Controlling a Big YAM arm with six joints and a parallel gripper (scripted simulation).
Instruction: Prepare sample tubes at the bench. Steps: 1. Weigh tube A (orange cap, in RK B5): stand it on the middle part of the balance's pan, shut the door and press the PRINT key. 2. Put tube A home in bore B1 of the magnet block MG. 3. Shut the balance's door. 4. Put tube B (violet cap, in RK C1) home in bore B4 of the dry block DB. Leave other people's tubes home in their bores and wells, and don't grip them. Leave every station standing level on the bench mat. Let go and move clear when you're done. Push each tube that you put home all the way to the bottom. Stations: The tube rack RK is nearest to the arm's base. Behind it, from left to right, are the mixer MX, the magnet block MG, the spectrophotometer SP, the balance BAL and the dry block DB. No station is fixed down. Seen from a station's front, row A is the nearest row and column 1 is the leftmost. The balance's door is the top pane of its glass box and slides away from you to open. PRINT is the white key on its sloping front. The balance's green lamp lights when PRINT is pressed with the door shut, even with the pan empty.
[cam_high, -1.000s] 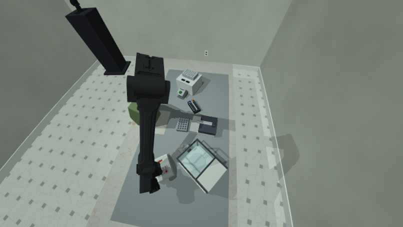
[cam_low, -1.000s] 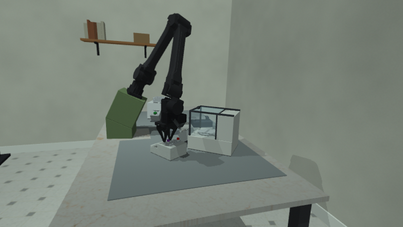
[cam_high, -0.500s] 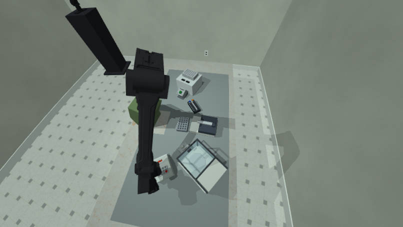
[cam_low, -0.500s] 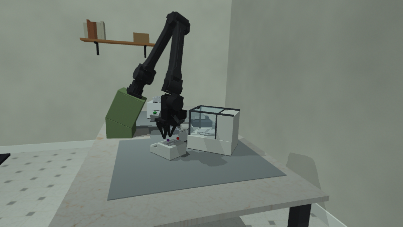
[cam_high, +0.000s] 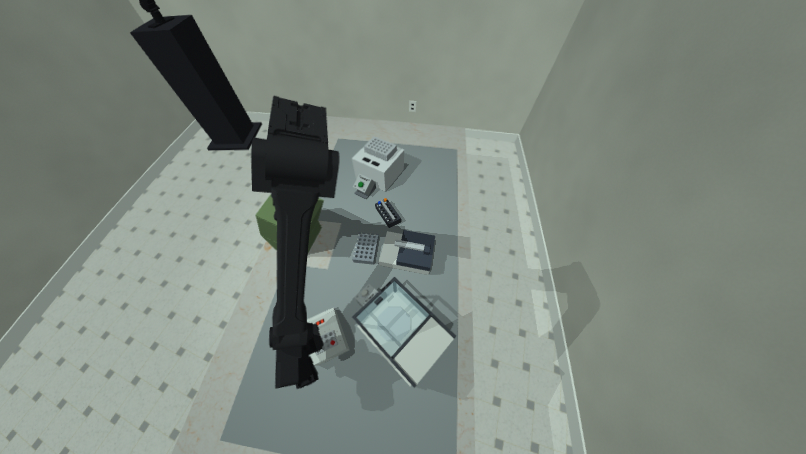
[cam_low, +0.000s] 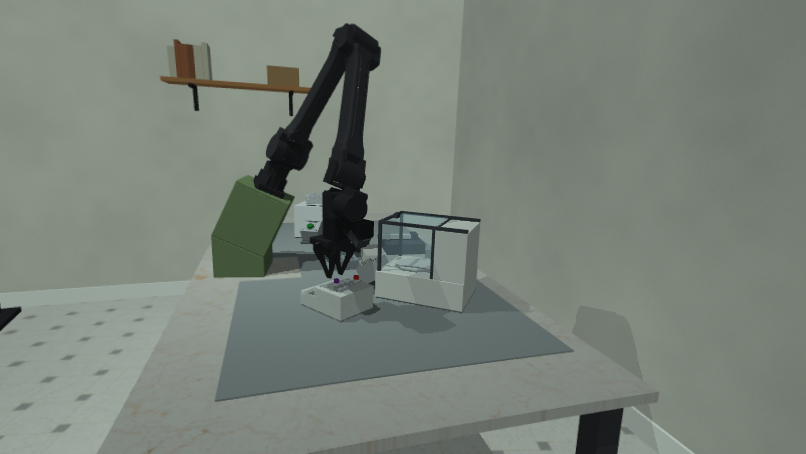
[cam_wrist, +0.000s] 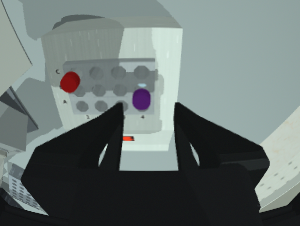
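Now: hand 40 mm above the tube B. From my hand the other things lie so: red-capped tube 60 mm ahead, 10 mm to the left, 40 mm below; balance pan 250 mm ahead, 70 mm to the left, 20 mm below; dry block DB 20 mm ahead, 40 mm to the left, 70 mm below.
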